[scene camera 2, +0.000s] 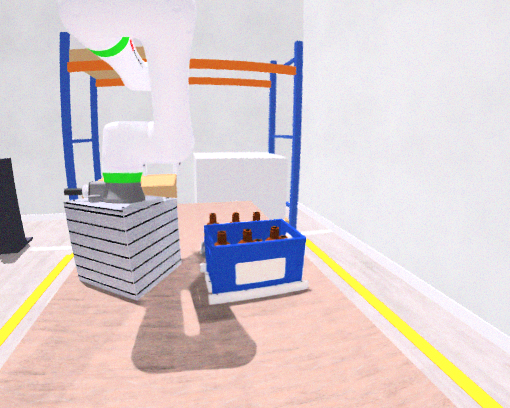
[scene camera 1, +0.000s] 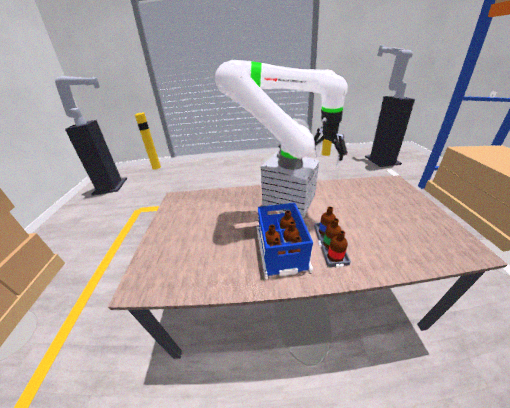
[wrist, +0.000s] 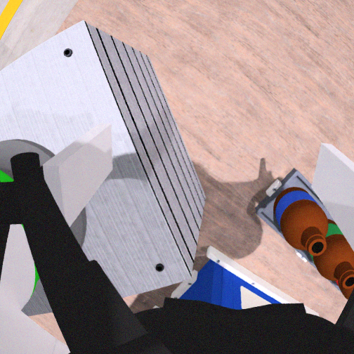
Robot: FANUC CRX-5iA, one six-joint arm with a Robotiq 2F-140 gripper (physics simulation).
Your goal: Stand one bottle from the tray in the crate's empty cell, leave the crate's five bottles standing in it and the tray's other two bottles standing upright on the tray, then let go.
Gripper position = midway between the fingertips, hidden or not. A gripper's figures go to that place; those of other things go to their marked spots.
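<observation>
My gripper [wrist: 216, 155] is 170 mm from the lens; a blue-label bottle [wrist: 303, 223] is 420 mm from the lens.
</observation>
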